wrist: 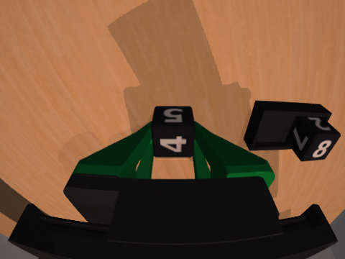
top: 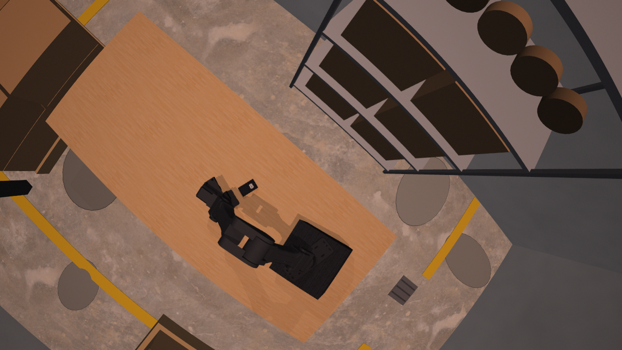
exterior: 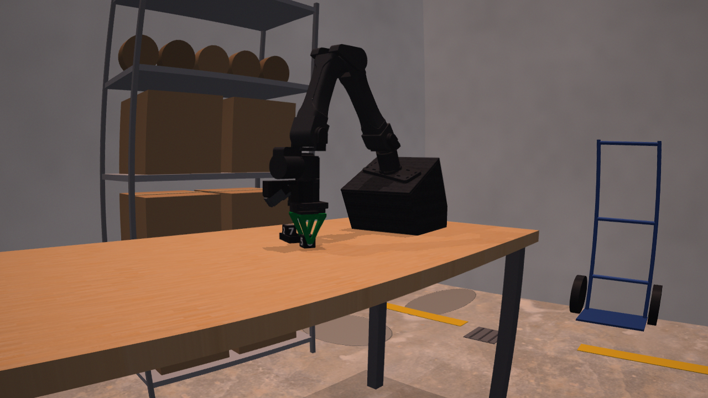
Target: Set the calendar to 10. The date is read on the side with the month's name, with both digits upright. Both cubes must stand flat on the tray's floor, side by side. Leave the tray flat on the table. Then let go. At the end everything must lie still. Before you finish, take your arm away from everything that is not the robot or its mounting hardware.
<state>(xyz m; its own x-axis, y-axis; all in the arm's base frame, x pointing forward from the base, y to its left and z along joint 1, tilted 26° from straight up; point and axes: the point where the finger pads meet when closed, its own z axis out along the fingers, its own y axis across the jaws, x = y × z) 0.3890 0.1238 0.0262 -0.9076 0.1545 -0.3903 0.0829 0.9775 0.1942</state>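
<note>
Now: hand 1 cm past the black tray, 11 cm to the left of it and 1 cm above it.
</note>
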